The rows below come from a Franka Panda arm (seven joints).
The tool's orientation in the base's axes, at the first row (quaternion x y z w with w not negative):
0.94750, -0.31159, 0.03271, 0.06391
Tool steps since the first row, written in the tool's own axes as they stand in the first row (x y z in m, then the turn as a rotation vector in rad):
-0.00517, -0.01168, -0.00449, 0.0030, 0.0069, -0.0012
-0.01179, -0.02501, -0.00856, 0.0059, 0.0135, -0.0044
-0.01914, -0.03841, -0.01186, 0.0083, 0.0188, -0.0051
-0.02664, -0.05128, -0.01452, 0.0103, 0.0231, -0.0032
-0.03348, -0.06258, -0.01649, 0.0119, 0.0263, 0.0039
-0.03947, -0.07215, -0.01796, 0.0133, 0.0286, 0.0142
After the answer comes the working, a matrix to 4 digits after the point.
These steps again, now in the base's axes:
0.00269, 0.01298, 0.00274, -0.0017, -0.0071, 0.0022
0.00521, 0.02807, 0.00475, -0.0034, -0.0136, 0.0063
0.00720, 0.04354, 0.00592, -0.0046, -0.0191, 0.0078
0.00876, 0.05858, 0.00649, -0.0055, -0.0240, 0.0065
0.00994, 0.07188, 0.00661, -0.0060, -0.0285, 0.0000
0.01078, 0.08323, 0.00649, -0.0060, -0.0326, -0.0098

The tool's axes in the first row as the columns of a matrix, in the base's axes (rounded; the answer above uses it unrounded):
0.8037, -0.5946, 0.0222
-0.5863, -0.7977, -0.1415
0.1018, 0.1007, -0.9897

